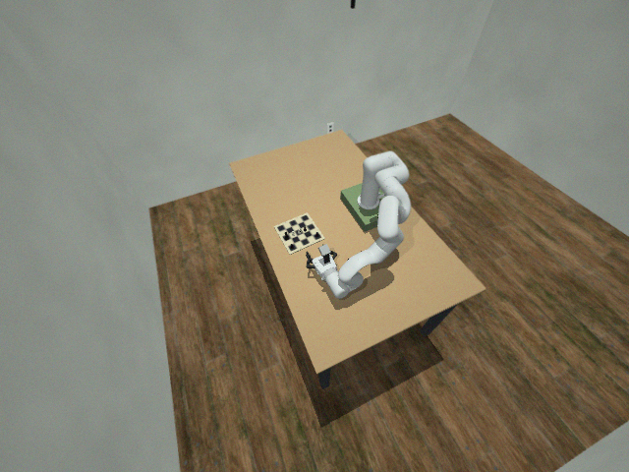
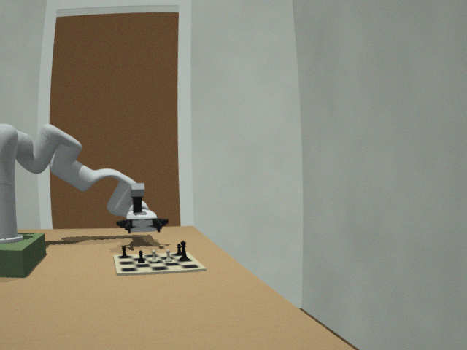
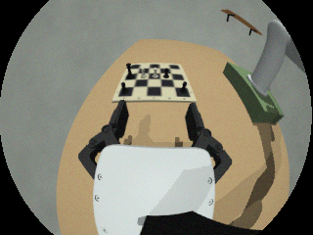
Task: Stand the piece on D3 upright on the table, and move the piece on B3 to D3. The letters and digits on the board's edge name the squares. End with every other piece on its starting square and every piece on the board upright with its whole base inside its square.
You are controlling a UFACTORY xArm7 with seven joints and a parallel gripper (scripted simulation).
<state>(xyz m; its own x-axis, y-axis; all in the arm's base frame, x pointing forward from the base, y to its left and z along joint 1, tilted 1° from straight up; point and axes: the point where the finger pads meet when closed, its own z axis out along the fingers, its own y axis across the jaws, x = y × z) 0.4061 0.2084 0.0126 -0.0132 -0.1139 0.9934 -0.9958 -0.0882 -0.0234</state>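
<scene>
Now: the tall black piece 11 cm ahead of my hand, 18 cm to the right of it and 4 cm below it. From my hand the other things lie so: small chessboard: 3 cm ahead, 19 cm to the right, 7 cm below.
</scene>
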